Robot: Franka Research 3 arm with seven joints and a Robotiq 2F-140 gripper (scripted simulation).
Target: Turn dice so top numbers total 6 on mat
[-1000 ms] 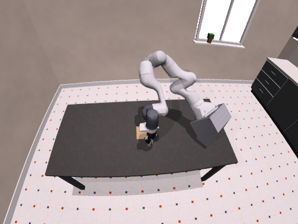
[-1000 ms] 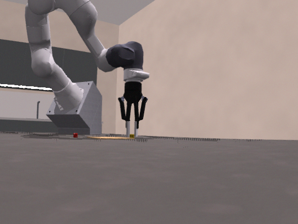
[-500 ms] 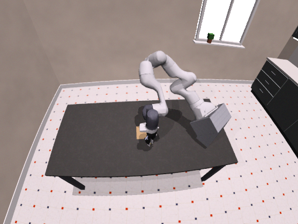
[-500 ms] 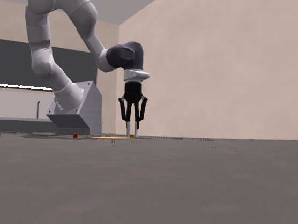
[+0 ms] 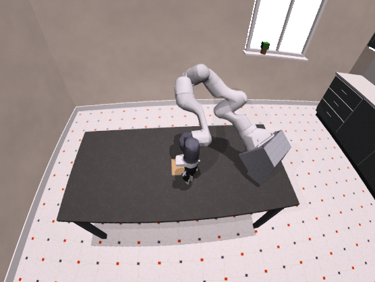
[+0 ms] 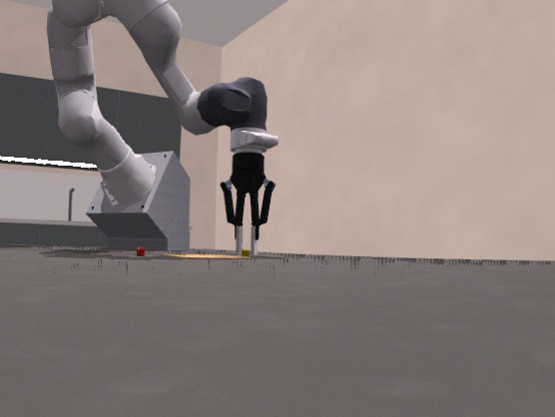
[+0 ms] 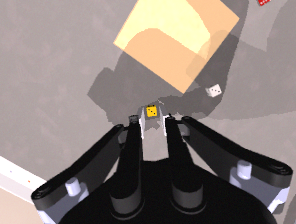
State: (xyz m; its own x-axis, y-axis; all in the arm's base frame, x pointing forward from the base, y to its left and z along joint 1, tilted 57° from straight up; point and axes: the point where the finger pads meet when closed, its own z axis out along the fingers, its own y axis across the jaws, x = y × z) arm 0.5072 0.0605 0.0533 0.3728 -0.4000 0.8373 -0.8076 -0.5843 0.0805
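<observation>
Right now the yellow die is 3 cm below my hand and 1 cm to the right of it. Round my hand: tan mat 14 cm to the right, 4 cm below, 1 cm ahead; red die 22 cm to the right, 11 cm behind, 3 cm below; white die 9 cm behind, 7 cm to the right, 3 cm below.
</observation>
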